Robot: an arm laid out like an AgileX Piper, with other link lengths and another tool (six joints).
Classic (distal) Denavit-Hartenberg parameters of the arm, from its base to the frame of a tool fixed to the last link. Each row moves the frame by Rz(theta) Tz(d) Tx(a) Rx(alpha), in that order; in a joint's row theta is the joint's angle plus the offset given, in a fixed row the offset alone. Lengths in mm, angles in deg.
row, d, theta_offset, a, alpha
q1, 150.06, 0, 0, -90
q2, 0, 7.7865, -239.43, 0
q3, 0, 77.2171, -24.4, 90
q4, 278.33, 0, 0, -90
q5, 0, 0, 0, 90
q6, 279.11, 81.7, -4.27, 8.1
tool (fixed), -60.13, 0, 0, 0
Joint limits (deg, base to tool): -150..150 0..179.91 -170..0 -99.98..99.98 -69.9..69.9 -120..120
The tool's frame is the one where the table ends.
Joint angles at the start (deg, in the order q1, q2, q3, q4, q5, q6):
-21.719, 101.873, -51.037, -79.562, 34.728, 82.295
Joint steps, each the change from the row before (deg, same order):
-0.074, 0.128, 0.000, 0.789, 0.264, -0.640
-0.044, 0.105, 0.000, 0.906, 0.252, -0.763
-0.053, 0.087, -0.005, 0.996, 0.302, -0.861
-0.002, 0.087, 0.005, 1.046, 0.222, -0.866
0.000, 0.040, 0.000, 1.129, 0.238, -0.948
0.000, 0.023, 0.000, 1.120, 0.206, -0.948
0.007, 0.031, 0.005, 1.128, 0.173, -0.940
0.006, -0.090, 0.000, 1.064, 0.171, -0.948
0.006, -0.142, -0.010, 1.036, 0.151, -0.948
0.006, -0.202, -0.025, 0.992, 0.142, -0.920
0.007, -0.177, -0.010, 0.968, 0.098, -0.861
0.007, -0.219, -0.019, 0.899, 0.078, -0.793
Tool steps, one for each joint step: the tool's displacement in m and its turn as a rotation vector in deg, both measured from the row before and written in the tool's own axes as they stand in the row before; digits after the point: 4 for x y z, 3 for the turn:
-0.0006, -0.0027, 0.0011, 0.649, -0.163, 0.008
-0.0003, -0.0027, 0.0010, 0.680, -0.115, -0.036
-0.0005, -0.0029, 0.0010, 0.735, -0.144, -0.040
0.0002, -0.0029, 0.0008, 0.725, -0.022, -0.064
0.0001, -0.0028, 0.0007, 0.736, -0.009, -0.055
0.0002, -0.0027, 0.0006, 0.709, 0.031, -0.061
0.0005, -0.0028, 0.0006, 0.711, 0.079, -0.068
0.0001, -0.0020, 0.0000, 0.573, 0.079, -0.057
0.0001, -0.0016, -0.0003, 0.499, 0.104, -0.050
-0.0001, -0.0012, -0.0006, 0.409, 0.118, -0.019
0.0002, -0.0013, -0.0005, 0.409, 0.164, -0.010
0.0001, -0.0009, -0.0008, 0.319, 0.179, 0.028

